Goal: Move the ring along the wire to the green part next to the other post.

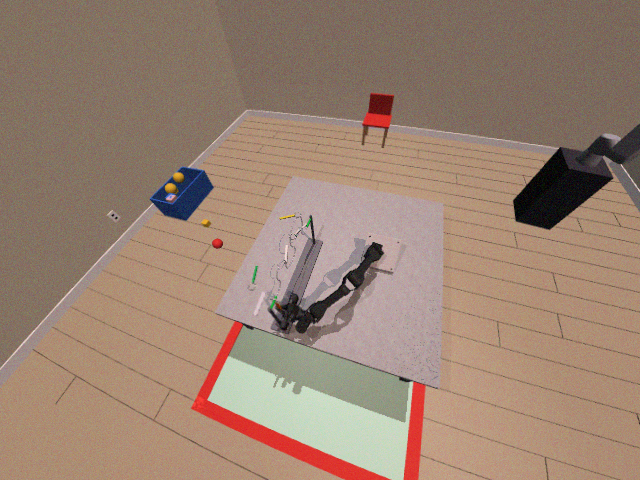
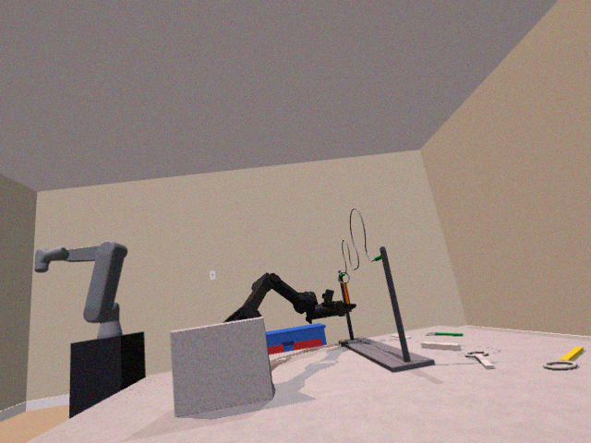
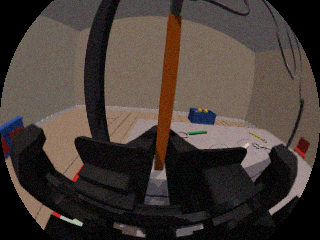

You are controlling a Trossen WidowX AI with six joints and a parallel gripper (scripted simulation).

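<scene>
Right now the orange-handled ring is 80 mm above my gripper tip and 30 mm behind it.
</scene>
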